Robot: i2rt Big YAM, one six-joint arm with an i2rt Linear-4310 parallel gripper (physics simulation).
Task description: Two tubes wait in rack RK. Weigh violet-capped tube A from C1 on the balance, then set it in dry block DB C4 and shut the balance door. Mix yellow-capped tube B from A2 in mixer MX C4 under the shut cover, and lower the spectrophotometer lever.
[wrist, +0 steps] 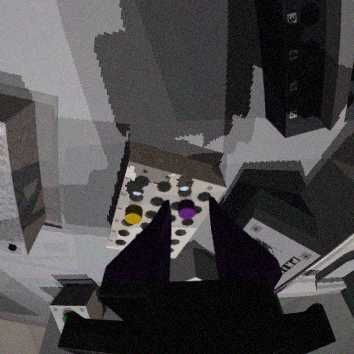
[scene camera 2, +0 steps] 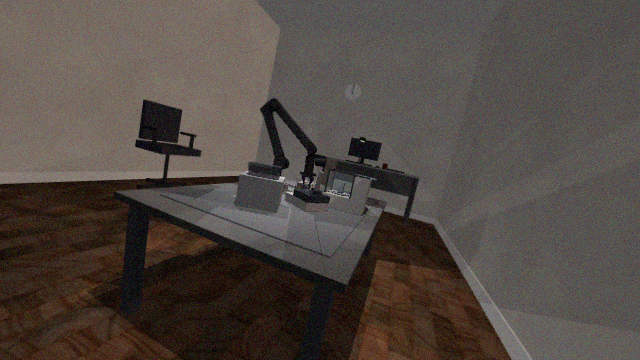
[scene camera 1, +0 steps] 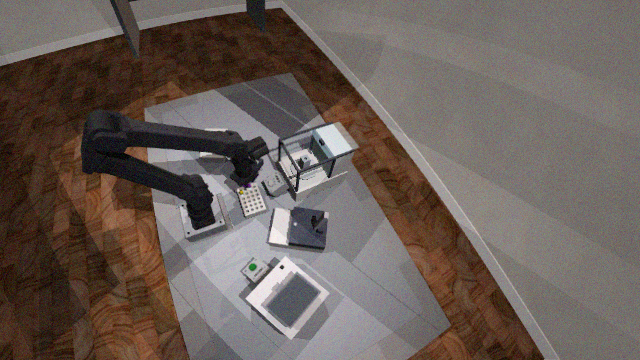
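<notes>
My gripper [scene camera 1: 245, 181] [scene camera 2: 307, 183] [wrist: 189, 203] is partly open and empty, fingers down over rack RK [scene camera 1: 258, 209] [wrist: 175, 172]. The violet cap of tube A [scene camera 1: 248, 185] [wrist: 187, 210] shows between the fingertips in the wrist view; the height gap is hard to tell. Tube A stands in the rack. The yellow cap of tube B [scene camera 1: 241, 192] [wrist: 133, 215] stands in the rack beside it, outside the fingers. The balance [scene camera 1: 320, 182] [scene camera 2: 361, 194] has a glass chamber right of the rack, with a pale glass panel [scene camera 1: 334, 140] at its top. Blocks DB and MX cannot be clearly identified.
A PRINT box [scene camera 1: 274, 183] [wrist: 282, 250] stands beside the rack. A dark block with numbered places [wrist: 292, 65] lies beyond it. A white unit [scene camera 1: 214, 131] is partly behind the arm. A dark-topped instrument [scene camera 1: 302, 227], a green-button box [scene camera 1: 253, 267] and a white grey-panelled instrument [scene camera 1: 292, 299] stand nearer.
</notes>
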